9 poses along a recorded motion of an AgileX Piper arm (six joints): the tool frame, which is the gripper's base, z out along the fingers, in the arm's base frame.
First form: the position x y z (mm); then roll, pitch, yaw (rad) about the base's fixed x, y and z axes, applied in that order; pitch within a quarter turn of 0, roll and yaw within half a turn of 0.
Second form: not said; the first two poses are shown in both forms.
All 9 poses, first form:
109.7, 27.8, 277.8, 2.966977, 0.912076, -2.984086
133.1, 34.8, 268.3, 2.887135, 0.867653, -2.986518
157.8, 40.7, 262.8, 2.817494, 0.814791, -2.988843
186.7, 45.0, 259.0, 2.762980, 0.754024, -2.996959
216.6, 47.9, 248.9, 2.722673, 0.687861, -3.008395
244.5, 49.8, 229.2, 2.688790, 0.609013, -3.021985
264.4, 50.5, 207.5, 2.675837, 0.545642, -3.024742
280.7, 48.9, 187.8, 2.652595, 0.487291, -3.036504
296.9, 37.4, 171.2, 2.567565, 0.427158, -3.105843
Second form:
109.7, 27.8, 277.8, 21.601, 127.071, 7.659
133.1, 34.8, 268.3, 27.713, 128.741, 12.045
157.8, 40.7, 262.8, 33.536, 130.565, 16.713
186.7, 45.0, 259.0, 38.448, 132.634, 21.484
216.6, 47.9, 248.9, 42.676, 134.894, 26.336
244.5, 49.8, 229.2, 47.233, 137.524, 32.099
264.4, 50.5, 207.5, 50.779, 139.795, 36.491
280.7, 48.9, 187.8, 54.674, 141.265, 41.555
296.9, 37.4, 171.2, 59.403, 139.842, 50.029

